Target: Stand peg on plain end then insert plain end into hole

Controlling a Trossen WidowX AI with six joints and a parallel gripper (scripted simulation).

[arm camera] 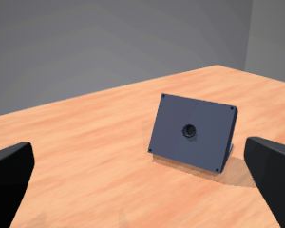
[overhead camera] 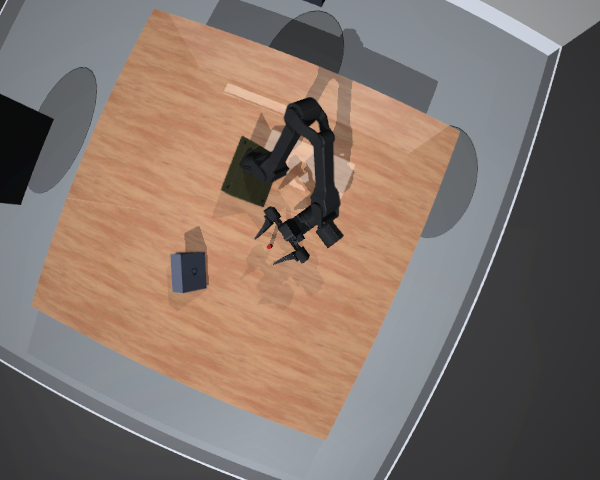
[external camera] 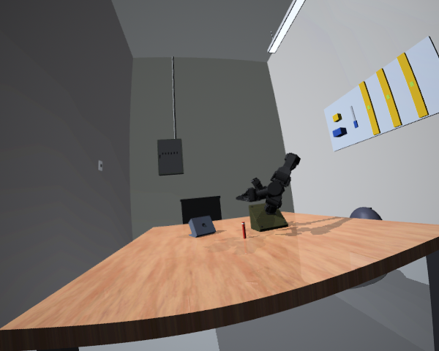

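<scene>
Now: gripper tip 1 cm past the red peg and 14 cm above it. From my gripper tip the other things lie so: grey sloped panel (20 cm ahead, 21 cm to the right, 15 cm below).
</scene>
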